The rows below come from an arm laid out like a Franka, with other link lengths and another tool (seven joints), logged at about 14 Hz.
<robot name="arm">
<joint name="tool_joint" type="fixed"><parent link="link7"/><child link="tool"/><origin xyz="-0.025 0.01 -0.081" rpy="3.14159 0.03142 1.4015"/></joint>
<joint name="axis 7" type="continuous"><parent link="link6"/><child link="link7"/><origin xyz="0.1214 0 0" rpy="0 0 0"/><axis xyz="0 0 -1"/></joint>
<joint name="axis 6" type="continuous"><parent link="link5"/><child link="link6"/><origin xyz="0 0 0" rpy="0 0 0"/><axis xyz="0 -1 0"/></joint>
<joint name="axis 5" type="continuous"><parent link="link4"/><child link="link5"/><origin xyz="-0.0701 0 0.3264" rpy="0 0 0"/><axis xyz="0 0 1"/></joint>
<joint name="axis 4" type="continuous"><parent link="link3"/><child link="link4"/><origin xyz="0.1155 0 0" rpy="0 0 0"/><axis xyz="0 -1 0"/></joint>
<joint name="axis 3" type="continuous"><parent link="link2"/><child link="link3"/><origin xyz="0 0 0.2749" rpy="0 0 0"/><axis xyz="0 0 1"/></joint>
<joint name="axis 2" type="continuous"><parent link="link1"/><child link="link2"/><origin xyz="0 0 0" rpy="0 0 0"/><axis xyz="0 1 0"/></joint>
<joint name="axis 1" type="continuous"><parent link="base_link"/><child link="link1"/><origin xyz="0 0 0.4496" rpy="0 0 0"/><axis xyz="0 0 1"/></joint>
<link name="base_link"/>
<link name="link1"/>
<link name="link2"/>
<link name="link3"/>
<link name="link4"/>
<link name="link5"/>
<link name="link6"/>
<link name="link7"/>
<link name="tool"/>
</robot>
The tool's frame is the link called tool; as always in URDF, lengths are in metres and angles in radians. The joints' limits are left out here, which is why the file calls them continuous.
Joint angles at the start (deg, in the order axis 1, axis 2, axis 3, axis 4, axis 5, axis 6, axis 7): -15.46, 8.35, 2.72, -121.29, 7.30, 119.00, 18.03
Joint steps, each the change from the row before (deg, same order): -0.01, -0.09, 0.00, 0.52, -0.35, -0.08, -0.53; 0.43, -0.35, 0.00, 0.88, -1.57, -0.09, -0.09; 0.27, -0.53, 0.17, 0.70, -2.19, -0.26, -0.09; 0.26, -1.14, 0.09, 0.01, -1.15, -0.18, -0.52; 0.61, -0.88, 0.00, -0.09, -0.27, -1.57, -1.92; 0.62, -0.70, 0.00, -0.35, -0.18, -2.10, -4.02; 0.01, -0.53, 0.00, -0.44, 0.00, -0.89, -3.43; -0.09, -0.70, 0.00, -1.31, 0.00, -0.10, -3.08; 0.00, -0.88, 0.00, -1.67, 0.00, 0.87, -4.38; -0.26, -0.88, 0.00, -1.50, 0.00, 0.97, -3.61; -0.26, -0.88, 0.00, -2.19, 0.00, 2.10, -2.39; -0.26, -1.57, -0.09, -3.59, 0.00, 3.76, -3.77; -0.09, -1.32, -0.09, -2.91, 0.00, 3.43, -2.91; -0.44, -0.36, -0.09, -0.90, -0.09, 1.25, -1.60; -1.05, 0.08, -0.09, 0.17, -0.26, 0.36, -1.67; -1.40, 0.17, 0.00, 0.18, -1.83, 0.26, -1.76
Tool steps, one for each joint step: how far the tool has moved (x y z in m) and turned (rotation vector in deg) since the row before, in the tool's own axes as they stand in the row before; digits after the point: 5 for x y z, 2 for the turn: 0.00053, 0.00087, -0.00442, -0.62, 0.00, -0.74; 0.00430, -0.00102, -0.00874, -1.66, -0.75, -1.33; 0.00341, -0.00181, -0.00875, -1.77, -1.31, -1.60; 0.00123, -0.00399, -0.00986, -1.38, -0.53, -1.42; 0.00223, -0.00678, -0.00450, 0.49, -0.66, -2.69; 0.00100, -0.00793, 0.00000, 1.37, -0.94, -4.76; -0.00273, -0.00376, 0.00012, 0.64, -0.29, -3.46; -0.00372, -0.00498, 0.00377, 0.58, -0.22, -2.99; -0.00334, -0.00543, 0.00333, -0.23, -0.04, -4.35; -0.00478, -0.00451, 0.00193, -0.46, 0.05, -3.32; -0.00402, -0.00506, 0.00510, -0.86, 0.05, -2.07; -0.00555, -0.00890, 0.00665, -1.85, 0.00, -3.31; -0.00311, -0.00753, 0.00412, -1.93, -0.11, -2.63; -0.00518, -0.00235, 0.00133, -0.75, -0.09, -1.09; -0.01048, 0.00043, -0.00096, -0.48, -0.14, -0.68; -0.01294, -0.00021, 0.00001, -0.15, -1.36, -1.45
